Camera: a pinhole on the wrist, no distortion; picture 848 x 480 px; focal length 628.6 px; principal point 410.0 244.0 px. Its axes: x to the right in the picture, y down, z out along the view. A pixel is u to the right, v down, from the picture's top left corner.
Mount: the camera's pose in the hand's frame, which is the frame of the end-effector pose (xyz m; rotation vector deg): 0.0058 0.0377 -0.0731 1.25 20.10 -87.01
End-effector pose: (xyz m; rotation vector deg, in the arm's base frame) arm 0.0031 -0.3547 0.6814 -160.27 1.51 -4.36
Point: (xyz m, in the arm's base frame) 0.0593 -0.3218 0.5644
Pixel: 356 246
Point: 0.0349 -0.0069 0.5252
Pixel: 765 118
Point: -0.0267 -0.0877 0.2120
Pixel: 391 36
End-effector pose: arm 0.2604 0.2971 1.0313 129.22 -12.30 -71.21
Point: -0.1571 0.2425 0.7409
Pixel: 474 101
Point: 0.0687 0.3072 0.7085
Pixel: 632 286
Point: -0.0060 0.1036 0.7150
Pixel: 360 295
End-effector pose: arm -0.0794 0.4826 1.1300 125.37 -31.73 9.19
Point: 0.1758 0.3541 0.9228
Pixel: 682 462
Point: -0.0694 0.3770 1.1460
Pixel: 143 310
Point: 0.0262 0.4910 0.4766
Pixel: outside the picture
